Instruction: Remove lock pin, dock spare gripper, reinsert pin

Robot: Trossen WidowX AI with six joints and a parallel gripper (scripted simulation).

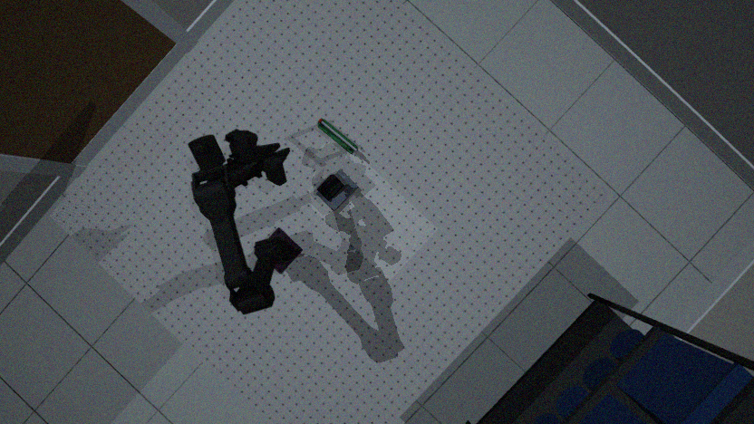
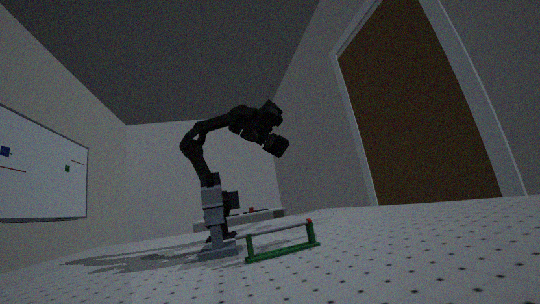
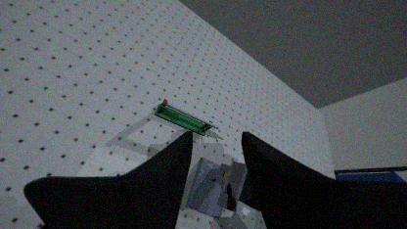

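The green rack is 23 cm below my gripper tip, 12 cm ahead of it and 2 cm to the right of it. Round my gripper tip: spare gripper 14 cm to the right, 12 cm below, 1 cm ahead; then grey mount 20 cm below, 14 cm to the right, 1 cm ahead.
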